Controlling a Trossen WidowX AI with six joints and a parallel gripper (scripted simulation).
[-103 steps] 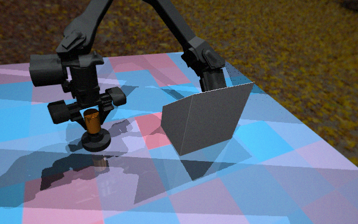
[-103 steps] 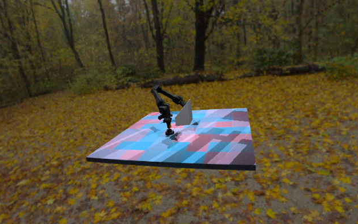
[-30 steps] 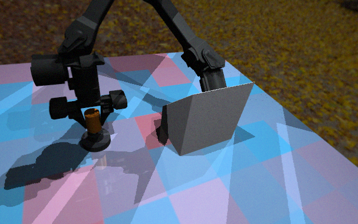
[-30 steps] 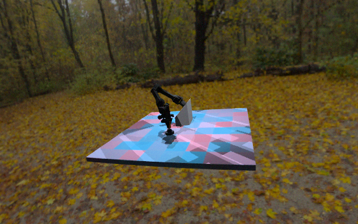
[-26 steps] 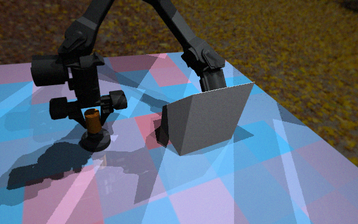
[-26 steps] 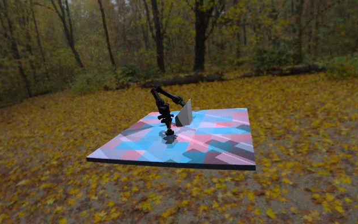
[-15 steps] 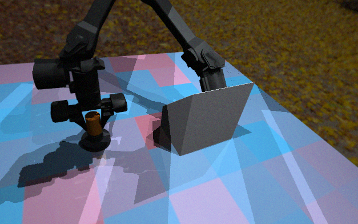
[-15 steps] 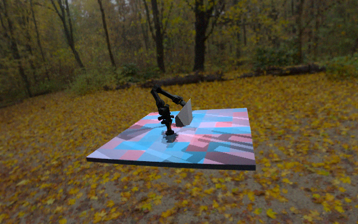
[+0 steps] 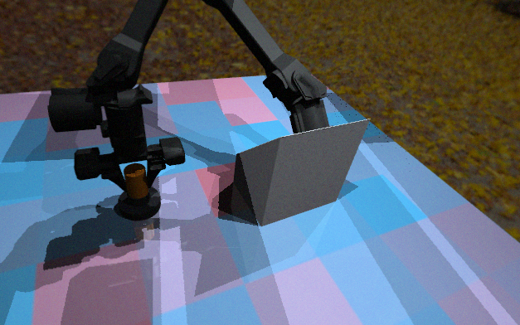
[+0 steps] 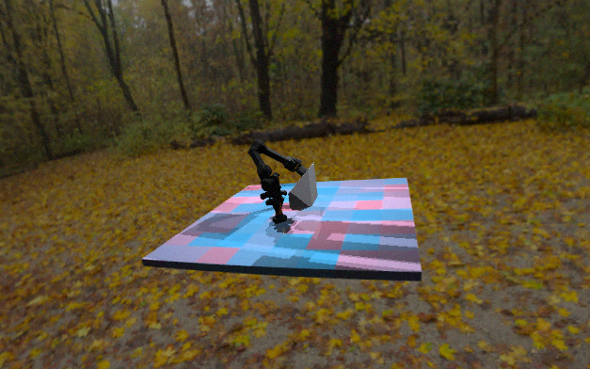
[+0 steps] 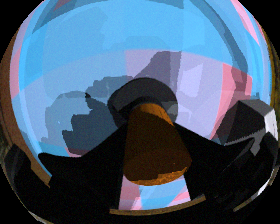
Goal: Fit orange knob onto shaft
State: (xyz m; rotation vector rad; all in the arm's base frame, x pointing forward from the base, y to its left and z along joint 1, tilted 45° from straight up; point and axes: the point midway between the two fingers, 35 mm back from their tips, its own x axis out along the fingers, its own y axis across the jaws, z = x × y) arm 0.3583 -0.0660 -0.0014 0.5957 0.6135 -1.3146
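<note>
Now: the orange knob 3 cm above my gripper tip. The rest, counted from my gripper tip: round pedestal 2 cm below.
</note>
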